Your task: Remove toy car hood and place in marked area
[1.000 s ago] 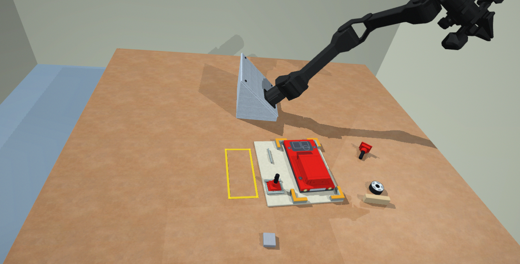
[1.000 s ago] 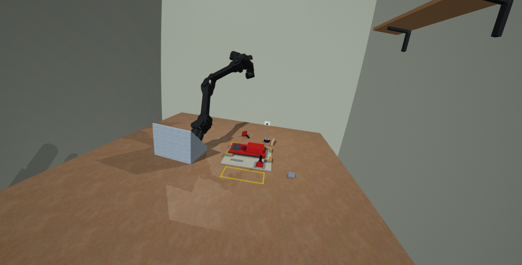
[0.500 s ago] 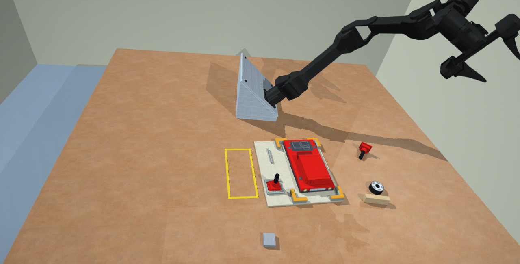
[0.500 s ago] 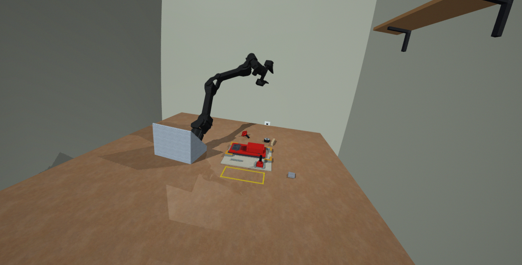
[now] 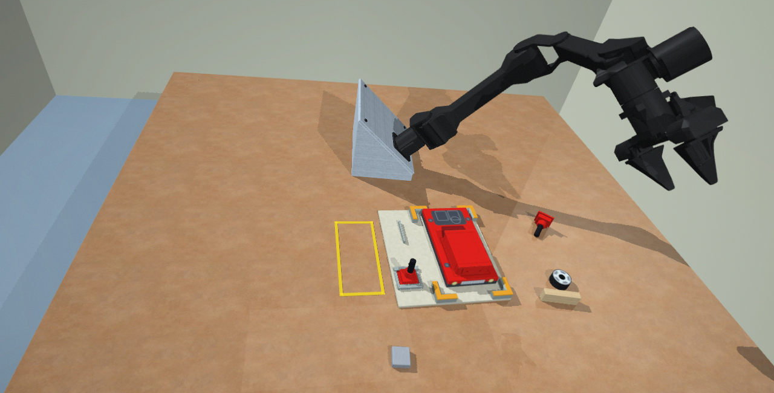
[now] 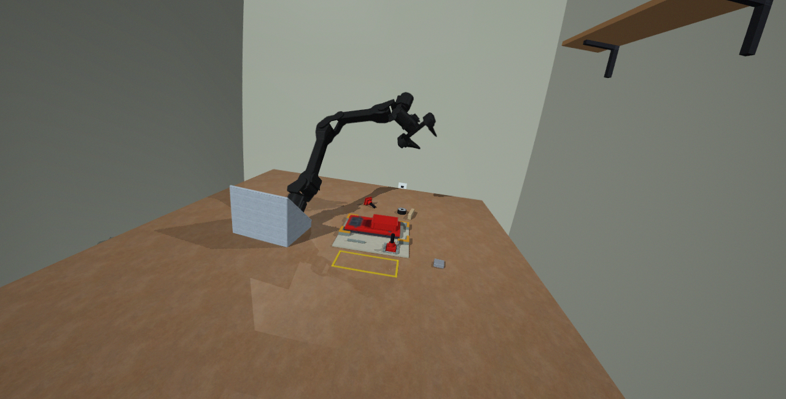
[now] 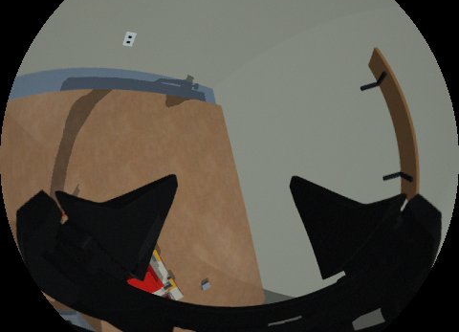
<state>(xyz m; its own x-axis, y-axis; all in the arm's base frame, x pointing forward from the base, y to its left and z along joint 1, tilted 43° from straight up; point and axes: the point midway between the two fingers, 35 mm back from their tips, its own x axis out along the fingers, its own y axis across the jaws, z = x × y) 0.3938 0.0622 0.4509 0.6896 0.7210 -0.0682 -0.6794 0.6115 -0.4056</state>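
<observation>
My gripper tip is 10 cm past the red hood, 25 cm to the left of it and 29 cm above it. The rest, counted from my gripper tip: wooden bar: 2 cm behind, 7 cm to the right, 32 cm below; black wheel: 6 cm behind, 5 cm to the right, 32 cm below.
</observation>
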